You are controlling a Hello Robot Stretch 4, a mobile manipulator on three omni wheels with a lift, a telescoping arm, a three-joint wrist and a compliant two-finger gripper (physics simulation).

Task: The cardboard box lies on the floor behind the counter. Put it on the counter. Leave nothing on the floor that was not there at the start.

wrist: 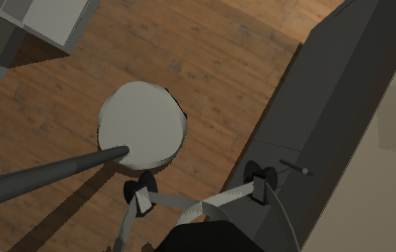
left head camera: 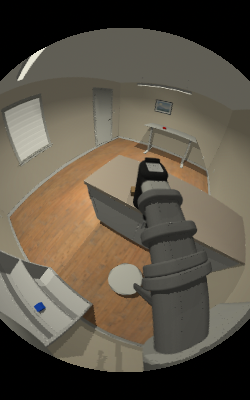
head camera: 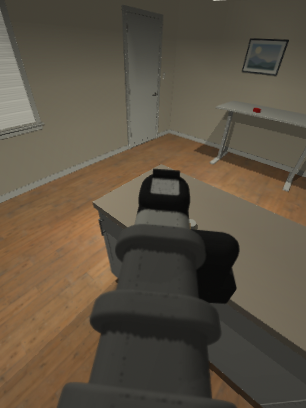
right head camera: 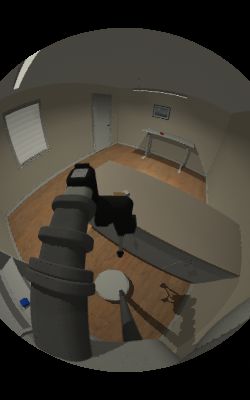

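Seen in the pictures: gripper, fingertip midpoint: (wrist: 200, 180); robot's base at its link origin: (wrist: 148, 126) (left head camera: 124, 278) (right head camera: 112, 283).
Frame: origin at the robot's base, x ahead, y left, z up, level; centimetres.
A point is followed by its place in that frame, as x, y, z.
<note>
The cardboard box (left head camera: 132, 190) @(64.8, -5.3, 93.2) (right head camera: 119, 193) @(67.7, -9.2, 93.2) lies on the top of the counter (head camera: 250, 240) @(66.4, -41.2, 88.2) (left head camera: 215, 220) @(34.0, -80.6, 88.2) (right head camera: 175, 215) @(49.6, -52.9, 88.2) (wrist: 365, 200) @(51.2, -17.5, 88.2), near its left end. It is partly hidden by my arm and wrist in both side head views, and does not show in the wrist view. A small white object (head camera: 193, 224) @(71.1, -15.2, 90.6) (right head camera: 126, 193) @(70.5, -15.0, 90.4) stands beside the box on the counter. My gripper (right head camera: 120, 253) (wrist: 200, 180) @(26.6, -8.8, 98.8) is open, with its fingertips wide apart and no object between them. It hangs apart from the box, on the near side of the counter, over the floor and the counter's front.
My round pale base (left head camera: 125, 279) @(-0.5, -0.1, 18.7) (right head camera: 112, 285) @(-0.8, -1.2, 18.7) (wrist: 142, 120) @(1.8, 2.4, 18.7) stands on the floor near the counter's front. A pale shelf unit (wrist: 55, 25) @(-40.4, 56.8, 7.2) is at the left; a blue block (left head camera: 40, 307) @(-32.6, 72.4, 69.3) (right head camera: 24, 302) @(-32.7, 73.1, 69.3) lies in it. A red object (head camera: 256, 110) @(307.9, -124.6, 94.7) is on the far desk (head camera: 285, 116) @(298.2, -163.6, 92.2).
</note>
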